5 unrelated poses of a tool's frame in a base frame.
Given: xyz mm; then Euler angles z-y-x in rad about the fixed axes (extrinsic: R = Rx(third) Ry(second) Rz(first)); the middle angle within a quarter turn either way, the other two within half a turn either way.
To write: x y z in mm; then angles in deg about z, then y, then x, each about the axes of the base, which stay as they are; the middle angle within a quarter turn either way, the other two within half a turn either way. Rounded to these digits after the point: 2 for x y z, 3 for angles.
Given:
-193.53, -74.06, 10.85, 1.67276, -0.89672, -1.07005
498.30, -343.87, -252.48, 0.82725, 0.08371, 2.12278
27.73, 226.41, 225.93, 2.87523, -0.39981, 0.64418
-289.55, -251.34, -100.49, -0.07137, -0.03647, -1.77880
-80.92, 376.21, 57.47, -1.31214, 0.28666, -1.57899
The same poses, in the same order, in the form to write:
-193.53, -74.06, 10.85, 95.842, -51.378, -61.309
498.30, -343.87, -252.48, 47.398, 4.796, 121.626
27.73, 226.41, 225.93, 164.739, -22.907, 36.909
-289.55, -251.34, -100.49, -4.089, -2.090, -101.918
-80.92, 376.21, 57.47, -75.180, 16.424, -90.469

